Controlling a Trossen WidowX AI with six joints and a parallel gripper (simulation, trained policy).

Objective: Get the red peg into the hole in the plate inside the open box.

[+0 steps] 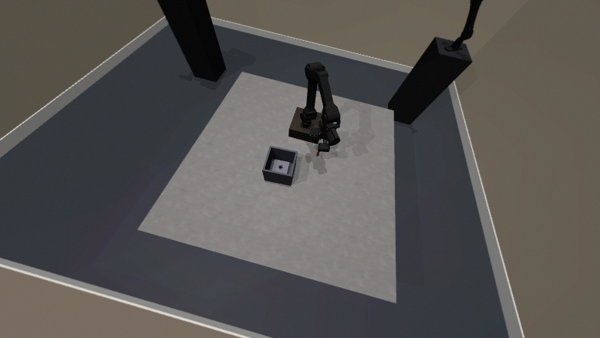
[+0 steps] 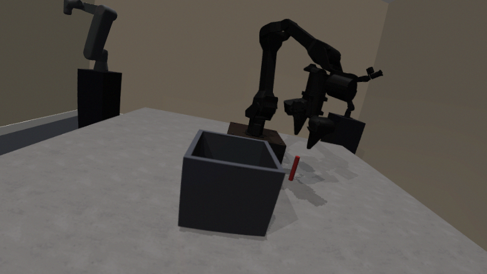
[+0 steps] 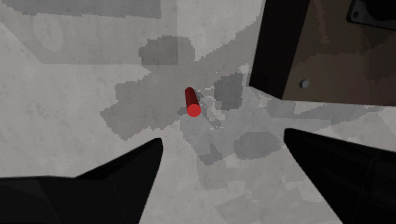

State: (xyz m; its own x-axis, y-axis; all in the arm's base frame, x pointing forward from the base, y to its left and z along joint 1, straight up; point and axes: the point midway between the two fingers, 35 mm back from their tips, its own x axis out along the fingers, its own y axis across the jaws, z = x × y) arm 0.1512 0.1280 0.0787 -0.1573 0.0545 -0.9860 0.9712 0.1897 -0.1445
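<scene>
Right now my gripper tip is 80 mm above the red peg and 20 mm short of it. The rest, counted from my gripper tip: plate (200 mm to the right, 200 mm ahead, 80 mm below).
</scene>
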